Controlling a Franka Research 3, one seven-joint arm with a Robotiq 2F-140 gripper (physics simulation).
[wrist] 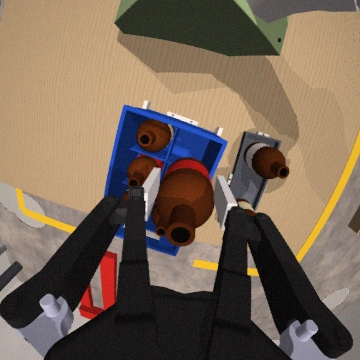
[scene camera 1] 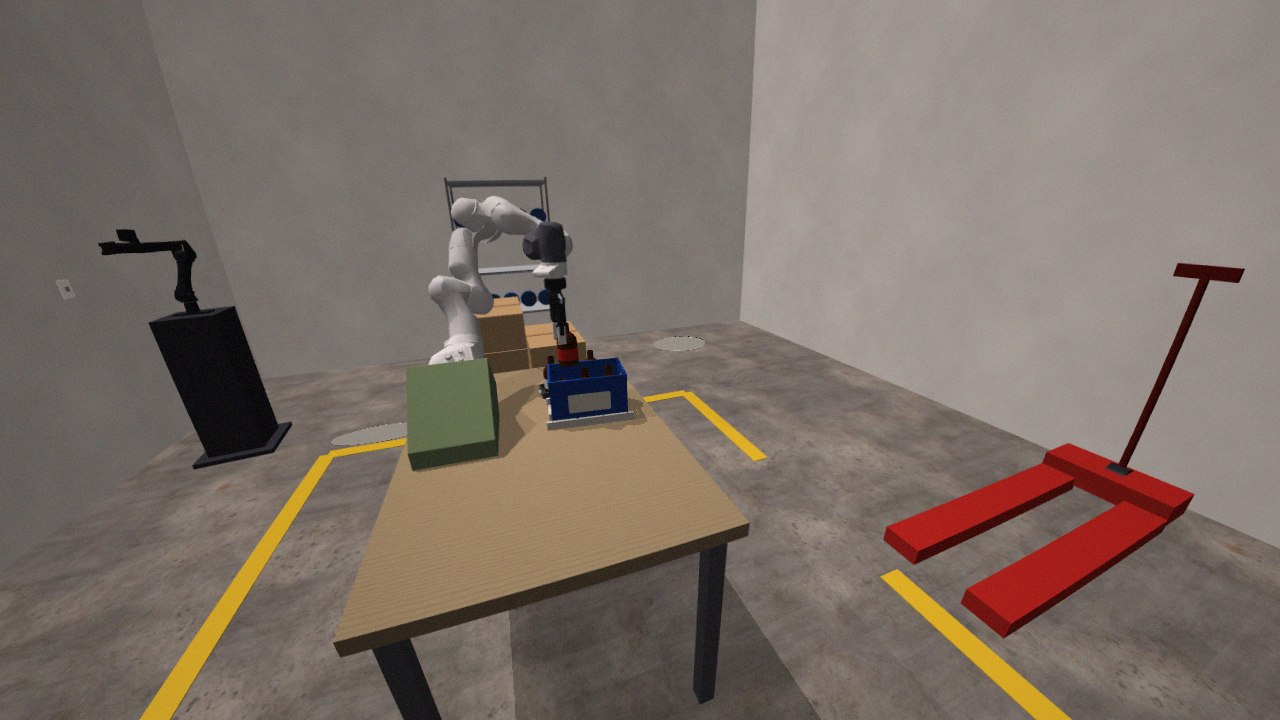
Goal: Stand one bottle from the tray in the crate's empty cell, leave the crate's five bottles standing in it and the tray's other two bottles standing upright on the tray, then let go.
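Note:
My gripper (scene camera 1: 562, 334) (wrist: 186, 182) is shut on a brown bottle with a red label (scene camera 1: 567, 351) (wrist: 184, 200), held above the blue crate (scene camera 1: 620, 394) (wrist: 202, 145). In the wrist view the held bottle covers part of the crate's right column; an empty cell (wrist: 182, 149) shows beyond it. Crate bottles show at the upper left (wrist: 154, 135) and below it (wrist: 142, 171); others are partly hidden by the held bottle and left finger. The grey tray (wrist: 244, 187) lies right of the crate. One tray bottle (wrist: 267, 161) stands upright; another (wrist: 246, 206) is mostly hidden by the right finger.
A large green block (scene camera 1: 452, 411) (wrist: 200, 30) stands on the wooden table (scene camera 1: 554, 510) (wrist: 60, 100), beside the crate and tray. Cardboard boxes (scene camera 1: 501, 329) and a shelf rack (scene camera 1: 494, 183) stand behind. A red pallet jack (scene camera 1: 1056, 555) is on the floor at right.

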